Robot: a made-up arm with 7 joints.
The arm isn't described. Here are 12 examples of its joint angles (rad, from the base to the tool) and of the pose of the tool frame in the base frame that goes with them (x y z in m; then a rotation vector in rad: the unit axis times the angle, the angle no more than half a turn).
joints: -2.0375 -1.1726 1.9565 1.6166 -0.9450 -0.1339 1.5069
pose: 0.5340 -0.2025 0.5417 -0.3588 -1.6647 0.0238
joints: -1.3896 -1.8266 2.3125 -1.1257 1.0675 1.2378 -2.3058
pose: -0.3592 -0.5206 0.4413 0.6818 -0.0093 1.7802
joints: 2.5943 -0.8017 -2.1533 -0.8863 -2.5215 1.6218 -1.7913
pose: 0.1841 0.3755 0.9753 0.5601 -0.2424 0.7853
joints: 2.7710 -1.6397 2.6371 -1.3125 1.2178 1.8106 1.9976
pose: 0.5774 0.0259 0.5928 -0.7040 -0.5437 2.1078
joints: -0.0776 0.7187 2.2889 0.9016 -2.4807 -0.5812 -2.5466
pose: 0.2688 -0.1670 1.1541 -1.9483 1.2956 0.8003
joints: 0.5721 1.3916 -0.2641 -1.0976 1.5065 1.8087 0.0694
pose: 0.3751 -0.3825 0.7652 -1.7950 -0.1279 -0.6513
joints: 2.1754 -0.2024 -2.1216 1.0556 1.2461 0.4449 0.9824
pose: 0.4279 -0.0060 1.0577 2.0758 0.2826 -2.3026
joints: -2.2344 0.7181 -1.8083 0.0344 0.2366 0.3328 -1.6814
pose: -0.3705 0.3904 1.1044 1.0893 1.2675 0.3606
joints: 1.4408 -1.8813 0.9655 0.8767 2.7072 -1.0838 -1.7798
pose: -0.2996 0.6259 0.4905 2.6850 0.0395 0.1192
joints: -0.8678 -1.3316 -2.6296 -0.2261 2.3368 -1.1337 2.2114
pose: -0.4633 -0.5850 0.7344 -1.5195 -0.5222 -2.3001
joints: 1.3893 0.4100 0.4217 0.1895 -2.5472 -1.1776 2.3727
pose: 0.0062 -0.3731 1.1922 -2.5255 -0.2292 -1.2238
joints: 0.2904 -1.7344 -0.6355 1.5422 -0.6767 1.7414 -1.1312
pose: -0.3251 0.3464 0.6522 -0.4364 -1.7482 0.0255
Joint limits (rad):
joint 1: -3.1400..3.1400
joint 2: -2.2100..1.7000
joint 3: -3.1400..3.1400
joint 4: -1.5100..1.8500
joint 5: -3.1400..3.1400
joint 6: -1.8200..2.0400
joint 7: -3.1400..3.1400
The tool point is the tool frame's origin. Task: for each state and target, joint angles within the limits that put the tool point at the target. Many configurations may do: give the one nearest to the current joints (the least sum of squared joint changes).
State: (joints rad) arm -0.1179 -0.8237 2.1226 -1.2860 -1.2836 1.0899 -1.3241
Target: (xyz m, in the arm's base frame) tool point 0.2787 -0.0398 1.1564
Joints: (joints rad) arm 0.5036 0.0728 2.6467 -0.8625 -1.2226 1.0049 -1.3386
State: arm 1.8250 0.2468 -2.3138 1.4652 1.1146 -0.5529 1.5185
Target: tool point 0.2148 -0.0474 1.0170
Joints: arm 1.9993 0.7506 -2.6906 1.7651 1.1122 -0.6422 1.4858
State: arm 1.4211 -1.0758 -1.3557 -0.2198 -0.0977 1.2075 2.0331
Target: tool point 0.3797 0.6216 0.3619
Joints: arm 1.9318 -1.8212 -1.4934 0.0097 -0.2114 1.3189 1.9961
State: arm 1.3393 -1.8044 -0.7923 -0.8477 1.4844 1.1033 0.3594
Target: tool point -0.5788 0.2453 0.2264
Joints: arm 0.7127 -1.9453 -0.7911 -0.8665 1.5016 0.9688 0.3382
